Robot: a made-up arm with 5 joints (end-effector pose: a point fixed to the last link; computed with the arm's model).
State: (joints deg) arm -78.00 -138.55 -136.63 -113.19 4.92
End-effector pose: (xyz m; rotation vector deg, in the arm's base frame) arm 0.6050 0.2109 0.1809 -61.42 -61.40 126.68
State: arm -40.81 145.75 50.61 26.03 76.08
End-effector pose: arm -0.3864 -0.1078 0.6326 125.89 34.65 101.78
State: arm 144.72 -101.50 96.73 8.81 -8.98
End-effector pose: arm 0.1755 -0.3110 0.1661 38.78 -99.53 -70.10
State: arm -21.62 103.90 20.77 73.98 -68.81
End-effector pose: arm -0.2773 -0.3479 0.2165 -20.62 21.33 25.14
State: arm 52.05 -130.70 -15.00 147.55 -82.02
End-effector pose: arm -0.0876 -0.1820 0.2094 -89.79 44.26 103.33
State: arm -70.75 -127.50 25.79 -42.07 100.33
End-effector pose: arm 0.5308 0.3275 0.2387 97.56 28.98 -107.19
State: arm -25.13 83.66 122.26 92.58 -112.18
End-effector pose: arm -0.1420 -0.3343 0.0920 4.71 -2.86 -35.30
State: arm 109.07 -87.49 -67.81 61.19 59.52
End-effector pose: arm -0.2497 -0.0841 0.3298 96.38 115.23 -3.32
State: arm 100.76 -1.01 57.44 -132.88 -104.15
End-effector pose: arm 0.5120 0.2677 0.1139 109.71 -29.23 -35.04
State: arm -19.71 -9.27 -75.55 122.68 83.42
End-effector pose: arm -0.3076 0.0841 0.0110 104.97 12.67 8.79
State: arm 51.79 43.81 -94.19 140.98 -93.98
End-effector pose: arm 0.0743 -0.4946 -0.0457 -65.63 20.90 -86.96
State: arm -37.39 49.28 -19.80 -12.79 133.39
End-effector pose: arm -0.3644 -0.6152 0.0674 -36.55 -81.41 -140.02
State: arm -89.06 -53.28 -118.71 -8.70 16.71
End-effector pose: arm -0.0361 -0.2491 -0.0523 48.18 122.41 111.01
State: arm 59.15 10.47 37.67 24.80 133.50
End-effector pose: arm 0.1158 -0.2783 -0.2805 -40.86 10.69 -82.72
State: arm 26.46 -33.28 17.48 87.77 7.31
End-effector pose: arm -0.1140 0.0817 0.1314 109.07 52.75 1.71
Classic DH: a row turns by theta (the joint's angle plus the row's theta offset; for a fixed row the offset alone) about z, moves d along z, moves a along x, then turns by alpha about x. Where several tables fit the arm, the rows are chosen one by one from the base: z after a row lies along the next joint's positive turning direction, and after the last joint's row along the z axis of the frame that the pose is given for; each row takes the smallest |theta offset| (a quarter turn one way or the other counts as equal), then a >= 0, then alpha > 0; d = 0 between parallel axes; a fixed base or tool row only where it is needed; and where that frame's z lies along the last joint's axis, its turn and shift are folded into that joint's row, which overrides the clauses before.
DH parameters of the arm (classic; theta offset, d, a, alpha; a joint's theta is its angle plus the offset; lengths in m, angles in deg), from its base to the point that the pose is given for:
joint 1: -90 0.2366 0.0826 90
joint 2: -90 0.0449 0.3148 90
joint 3: 0 -0.2311 -0.042 90
joint 4: 90 -0.0241 0.0289 90
joint 5: -41.07 0 0.0536 180
tool (fixed): -131.07 -0.3434 0 0

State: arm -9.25 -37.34 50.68 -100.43 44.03
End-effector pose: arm -0.1002 -0.3633 -0.3430 -59.64 0.70 1.38
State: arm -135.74 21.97 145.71 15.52 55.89
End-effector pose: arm 0.0134 0.2540 0.1779 -84.90 -105.31 39.12
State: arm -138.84 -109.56 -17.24 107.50 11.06
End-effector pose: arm 0.1242 0.0977 0.3471 -47.52 155.18 -51.75
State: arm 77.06 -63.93 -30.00 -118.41 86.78
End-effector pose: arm 0.1408 -0.1412 -0.3499 -8.18 -53.05 -40.13
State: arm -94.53 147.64 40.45 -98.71 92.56
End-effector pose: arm 0.2459 -0.0092 0.8019 131.24 -55.22 -87.73
